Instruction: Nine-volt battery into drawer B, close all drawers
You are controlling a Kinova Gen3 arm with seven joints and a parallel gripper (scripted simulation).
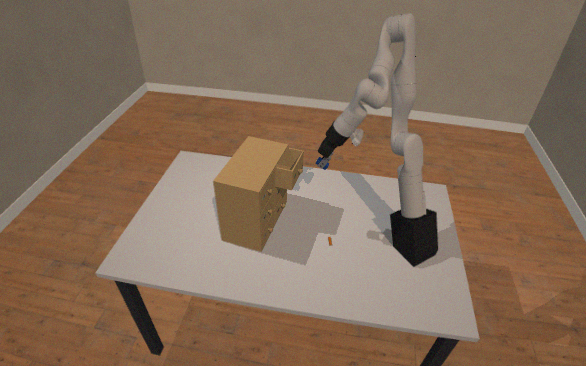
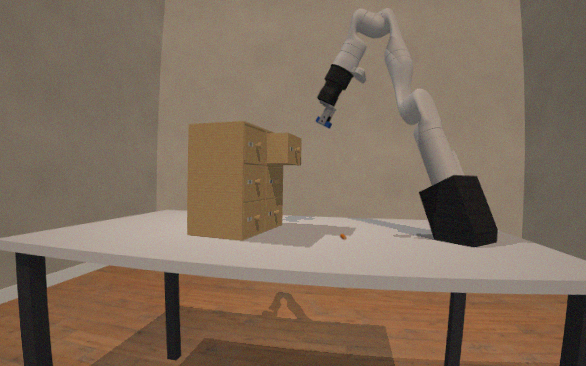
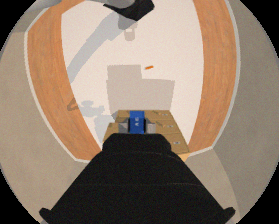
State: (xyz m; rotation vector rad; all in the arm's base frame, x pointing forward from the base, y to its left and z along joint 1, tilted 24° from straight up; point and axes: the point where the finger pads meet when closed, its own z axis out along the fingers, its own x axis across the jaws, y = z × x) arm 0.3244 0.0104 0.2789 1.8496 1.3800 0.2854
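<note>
My gripper is now 1 cm short of the blue nine-volt battery. The rest, counted from my hand: drawer marked B: 16 cm ahead, 10 cm to the right, 11 cm below; small orange object: 5 cm behind, 8 cm to the left, 35 cm below.
</note>
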